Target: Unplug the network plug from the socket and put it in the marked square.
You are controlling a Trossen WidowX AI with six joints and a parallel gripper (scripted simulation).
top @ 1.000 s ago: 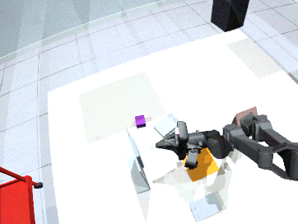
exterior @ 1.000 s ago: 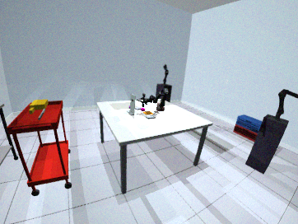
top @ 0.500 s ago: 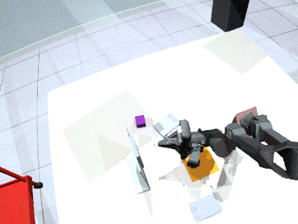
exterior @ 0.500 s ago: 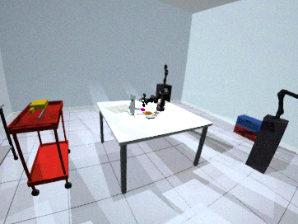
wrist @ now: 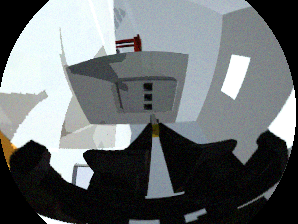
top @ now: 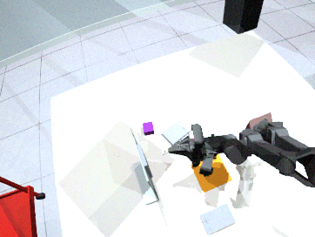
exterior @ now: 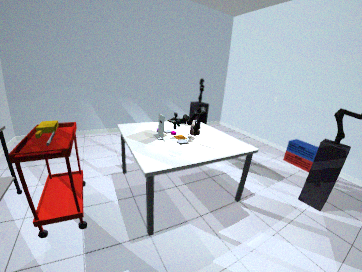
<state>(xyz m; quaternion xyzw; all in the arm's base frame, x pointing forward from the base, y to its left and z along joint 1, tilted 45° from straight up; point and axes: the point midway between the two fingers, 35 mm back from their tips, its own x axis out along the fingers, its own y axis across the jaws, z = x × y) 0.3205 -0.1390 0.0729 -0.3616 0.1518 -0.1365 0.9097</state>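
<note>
Now: the grey panel 9 cm ahead of my gripper tip, 7 cm below it and 1 cm to the right of it.
</note>
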